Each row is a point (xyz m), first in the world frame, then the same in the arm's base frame.
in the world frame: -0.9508 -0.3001 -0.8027
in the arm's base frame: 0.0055 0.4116 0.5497
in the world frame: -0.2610 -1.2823 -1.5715
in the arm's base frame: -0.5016 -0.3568 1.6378
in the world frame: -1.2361 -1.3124 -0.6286
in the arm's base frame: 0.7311 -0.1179 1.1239
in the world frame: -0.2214 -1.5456 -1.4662
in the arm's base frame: -0.3646 -0.5934 1.7230
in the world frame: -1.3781 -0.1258 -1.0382
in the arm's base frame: 0.1214 0.8980 0.6854
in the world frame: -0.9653 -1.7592 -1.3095
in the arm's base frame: 0.3554 -0.3055 1.8723
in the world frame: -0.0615 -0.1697 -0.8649
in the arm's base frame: -0.7363 -0.0629 0.3589
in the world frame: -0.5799 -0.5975 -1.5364
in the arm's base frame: -0.5344 0.2751 1.2236
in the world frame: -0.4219 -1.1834 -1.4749
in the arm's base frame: -0.3731 -0.2273 1.5296
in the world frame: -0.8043 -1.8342 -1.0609
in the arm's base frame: 0.4009 -0.5593 1.7084
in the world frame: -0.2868 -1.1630 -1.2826
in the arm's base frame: -0.3784 -0.3805 1.3503
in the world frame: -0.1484 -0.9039 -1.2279
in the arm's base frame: -0.5593 -0.3279 1.1184
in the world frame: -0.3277 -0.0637 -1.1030
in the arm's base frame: -0.7117 0.2754 0.5130
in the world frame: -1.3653 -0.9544 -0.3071
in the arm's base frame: 0.8480 0.0654 0.6756
